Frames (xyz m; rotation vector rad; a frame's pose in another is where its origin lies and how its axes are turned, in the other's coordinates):
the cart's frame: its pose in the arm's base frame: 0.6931 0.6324 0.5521 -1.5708 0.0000 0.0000
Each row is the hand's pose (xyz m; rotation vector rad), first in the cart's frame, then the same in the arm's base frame.
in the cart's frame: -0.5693 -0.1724 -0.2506 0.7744 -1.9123 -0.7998
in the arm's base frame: 0.1238 0.3818 0.7245 -0.2271 -1.8436 0.7562
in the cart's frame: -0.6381 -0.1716 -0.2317 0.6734 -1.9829 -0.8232
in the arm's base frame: 0.0550 0.4007 0.7237 -0.2760 -1.9278 0.7967
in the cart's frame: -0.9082 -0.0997 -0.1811 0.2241 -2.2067 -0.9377
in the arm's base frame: -0.2151 0.4513 0.6518 -0.5062 -2.2710 0.9165
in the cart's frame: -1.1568 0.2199 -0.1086 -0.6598 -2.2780 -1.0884
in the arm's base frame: -0.4637 0.5238 0.3322 -1.1165 -2.7416 0.9688
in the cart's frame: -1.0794 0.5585 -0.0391 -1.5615 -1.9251 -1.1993
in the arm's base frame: -0.3863 0.5933 -0.0064 1.4370 2.1356 -0.4961
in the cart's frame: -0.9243 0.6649 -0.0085 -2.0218 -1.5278 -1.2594
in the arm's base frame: -0.2312 0.6239 -0.1128 1.5480 1.7492 -0.1684
